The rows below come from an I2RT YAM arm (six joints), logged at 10 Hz.
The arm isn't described. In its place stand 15 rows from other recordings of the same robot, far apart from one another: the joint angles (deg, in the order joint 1, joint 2, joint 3, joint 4, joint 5, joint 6), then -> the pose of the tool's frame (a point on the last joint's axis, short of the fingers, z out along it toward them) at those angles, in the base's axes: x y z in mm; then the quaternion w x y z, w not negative.
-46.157, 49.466, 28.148, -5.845, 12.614, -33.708 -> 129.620, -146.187, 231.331, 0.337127, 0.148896, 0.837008, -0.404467
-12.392, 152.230, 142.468, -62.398, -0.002, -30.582 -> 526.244, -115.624, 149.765, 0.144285, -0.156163, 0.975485, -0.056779
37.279, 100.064, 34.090, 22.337, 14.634, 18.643 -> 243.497, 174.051, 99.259, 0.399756, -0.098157, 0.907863, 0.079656
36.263, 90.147, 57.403, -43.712, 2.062, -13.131 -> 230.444, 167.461, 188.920, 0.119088, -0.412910, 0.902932, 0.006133
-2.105, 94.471, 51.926, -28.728, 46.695, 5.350 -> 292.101, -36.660, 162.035, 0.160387, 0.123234, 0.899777, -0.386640
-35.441, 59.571, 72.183, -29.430, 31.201, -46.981 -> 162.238, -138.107, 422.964, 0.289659, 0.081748, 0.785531, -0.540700
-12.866, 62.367, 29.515, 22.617, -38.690, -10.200 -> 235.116, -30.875, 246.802, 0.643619, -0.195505, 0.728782, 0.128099
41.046, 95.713, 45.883, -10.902, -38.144, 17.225 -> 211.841, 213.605, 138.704, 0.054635, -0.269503, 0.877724, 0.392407
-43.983, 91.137, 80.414, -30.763, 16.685, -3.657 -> 250.574, -256.038, 319.207, 0.318435, 0.366889, 0.826236, -0.285177
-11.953, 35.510, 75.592, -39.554, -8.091, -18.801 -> 62.830, -8.179, 471.509, 0.696388, -0.091957, 0.697841, -0.140018
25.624, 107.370, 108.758, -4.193, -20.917, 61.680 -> 399.717, 205.815, 426.130, 0.399916, 0.101373, 0.715947, 0.563215
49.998, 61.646, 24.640, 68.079, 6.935, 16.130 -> 144.734, 165.789, 302.712, 0.744569, -0.092628, 0.485019, 0.449214
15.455, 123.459, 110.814, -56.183, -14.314, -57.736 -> 438.062, 130.247, 237.492, 0.214181, -0.599826, 0.769406, 0.048486
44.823, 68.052, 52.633, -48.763, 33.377, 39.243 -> 168.881, 140.229, 257.695, 0.346362, 0.018631, 0.935687, -0.064625
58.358, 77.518, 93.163, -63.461, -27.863, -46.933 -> 118.828, 224.552, 416.955, 0.325187, -0.772395, 0.480572, 0.258282
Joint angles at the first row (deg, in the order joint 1, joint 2, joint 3, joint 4, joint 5, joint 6):
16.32, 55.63, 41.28, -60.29, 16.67, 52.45
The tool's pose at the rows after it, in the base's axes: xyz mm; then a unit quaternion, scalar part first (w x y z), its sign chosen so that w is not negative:
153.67, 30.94, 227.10, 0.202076, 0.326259, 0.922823, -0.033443
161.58, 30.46, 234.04, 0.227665, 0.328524, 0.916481, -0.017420
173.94, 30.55, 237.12, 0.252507, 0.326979, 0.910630, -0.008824
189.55, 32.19, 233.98, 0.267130, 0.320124, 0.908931, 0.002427
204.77, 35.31, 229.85, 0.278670, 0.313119, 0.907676, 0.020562
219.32, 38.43, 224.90, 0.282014, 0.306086, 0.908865, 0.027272
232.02, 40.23, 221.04, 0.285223, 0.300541, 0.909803, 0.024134
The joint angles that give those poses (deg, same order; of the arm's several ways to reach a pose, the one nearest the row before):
15.00, 55.81, 41.69, -58.36, 16.13, 51.44
14.09, 56.05, 42.83, -55.46, 15.95, 50.51
13.20, 57.70, 43.66, -51.29, 16.27, 49.12
12.48, 60.68, 43.89, -46.06, 15.54, 47.51
12.17, 63.74, 44.07, -40.79, 14.09, 46.51
12.05, 67.34, 44.80, -37.09, 13.35, 45.64
11.87, 70.60, 45.86, -34.59, 13.56, 44.69

